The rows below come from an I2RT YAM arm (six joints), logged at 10 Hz.
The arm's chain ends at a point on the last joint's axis. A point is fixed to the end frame.
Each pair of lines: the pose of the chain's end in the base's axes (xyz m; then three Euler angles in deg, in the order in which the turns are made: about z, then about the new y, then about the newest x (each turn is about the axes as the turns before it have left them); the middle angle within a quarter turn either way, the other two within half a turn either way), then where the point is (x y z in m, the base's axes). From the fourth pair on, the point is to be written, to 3 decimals.
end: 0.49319 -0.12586 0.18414 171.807 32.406 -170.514
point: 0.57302 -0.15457 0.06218
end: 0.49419 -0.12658 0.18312 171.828 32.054 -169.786
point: 0.57290 -0.15699 0.06084
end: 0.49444 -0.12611 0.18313 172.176 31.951 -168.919
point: 0.57265 -0.15820 0.06096
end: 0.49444 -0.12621 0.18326 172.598 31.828 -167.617
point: 0.572 -0.161 0.061
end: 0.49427 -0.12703 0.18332 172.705 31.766 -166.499
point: 0.571 -0.164 0.062
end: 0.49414 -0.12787 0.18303 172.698 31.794 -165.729
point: 0.571 -0.167 0.062
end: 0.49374 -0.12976 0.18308 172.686 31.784 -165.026
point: 0.570 -0.171 0.062
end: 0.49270 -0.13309 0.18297 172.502 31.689 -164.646
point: 0.568 -0.175 0.062
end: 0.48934 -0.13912 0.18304 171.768 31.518 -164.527
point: 0.564 -0.183 0.062
